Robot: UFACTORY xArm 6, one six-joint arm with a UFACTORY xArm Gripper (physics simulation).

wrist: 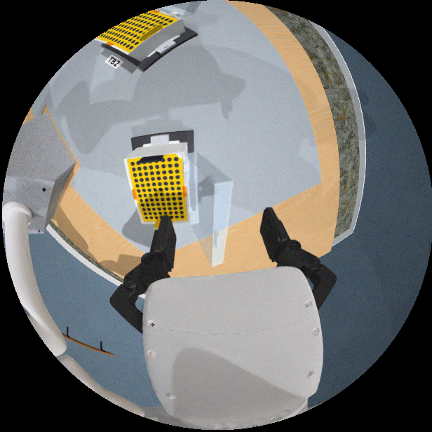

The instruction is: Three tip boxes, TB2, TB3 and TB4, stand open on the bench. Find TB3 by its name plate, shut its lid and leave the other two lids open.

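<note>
The near tip box, TB3 [159, 187], has a yellow rack with dark holes and stands left of centre; its name plate does not show here. Its clear lid [223, 200] is open, standing up along the box's right side. My gripper [217, 222] is open and empty. The lid appears between the two fingers in this view, and the left fingertip overlaps the box's lower edge; the height gap is hard to tell. Tip box TB2 [137, 32] is at the upper left, with its name plate [113, 61] readable; its lid is largely out of view. TB4 does not show.
The grey mat [270, 135] lies on the wooden bench [305, 215], whose near edge runs below the fingers. A grey block-like housing [37, 155] with a white arm-like tube [20, 260] is at the left. A stone-patterned strip [345, 125] borders the bench at the right.
</note>
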